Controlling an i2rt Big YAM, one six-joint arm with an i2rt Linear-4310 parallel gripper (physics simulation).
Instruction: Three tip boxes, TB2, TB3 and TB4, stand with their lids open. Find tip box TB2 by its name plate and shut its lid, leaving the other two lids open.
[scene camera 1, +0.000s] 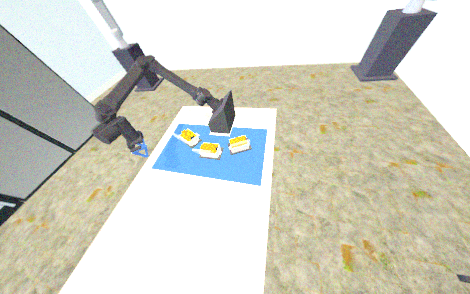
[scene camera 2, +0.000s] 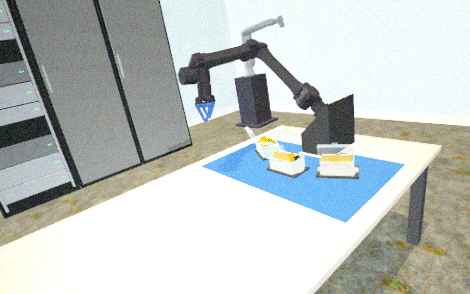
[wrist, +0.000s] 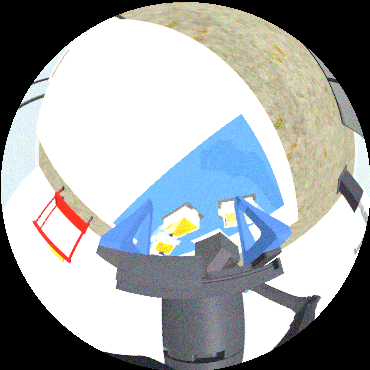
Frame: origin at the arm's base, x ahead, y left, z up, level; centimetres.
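Seen in the pictures: gripper, between the fingertips: (scene camera 1: 145, 151) (scene camera 2: 207, 120) (wrist: 193, 201); arm's base, origin of its link: (scene camera 1: 218, 106) (scene camera 2: 326, 116) (wrist: 226, 267).
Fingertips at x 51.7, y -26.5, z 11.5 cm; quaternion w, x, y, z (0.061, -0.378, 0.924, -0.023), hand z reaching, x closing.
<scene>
Pixels of each thing's top centre, then the offset from my fingertips to it. "spot": a spot on its surface instead. Level surfaces: height alone.
- blue mat, height of its surface: dz -25.7 cm
- middle box, a spot on its surface: (scene camera 2: 286, 163) spot: dy +30.5, dx -11.0, dz -19.1 cm
- right box, a spot on its surface: (scene camera 2: 337, 164) spot: dy +47.9, dx -18.4, dz -19.4 cm
- white table, height of its surface: dz -26.0 cm
Three white tip boxes with yellow tips stand on the blue mat (scene camera 1: 225, 170) (scene camera 2: 330, 197) (wrist: 172, 185), lids open. The left box (scene camera 1: 189, 137) (scene camera 2: 267, 145) (wrist: 230, 219) has its lid tilted out to the left in both scene views. The middle box (scene camera 1: 210, 150) (scene camera 2: 286, 164) (wrist: 184, 226) has its pale lid at its left in scene view 1. The right box (scene camera 1: 239, 144) (scene camera 2: 337, 166) (wrist: 165, 247) has a clear lid raised behind it in scene view 2. No name plate is readable, so I cannot tell which is TB2. My gripper (scene camera 1: 140, 149) (scene camera 2: 205, 119) (wrist: 193, 201) is open and empty, high beyond the mat's left edge, away from the boxes.
The dark arm base (scene camera 1: 221, 120) (scene camera 2: 320, 127) (wrist: 216, 245) stands behind the boxes, at the mat's back edge. The white table (scene camera 1: 190, 225) (scene camera 2: 150, 240) (wrist: 120, 115) extends beyond the mat. Grey cabinets (scene camera 2: 117, 85) stand at the left in scene view 2. A red frame (wrist: 72, 212) shows in the wrist view.
</scene>
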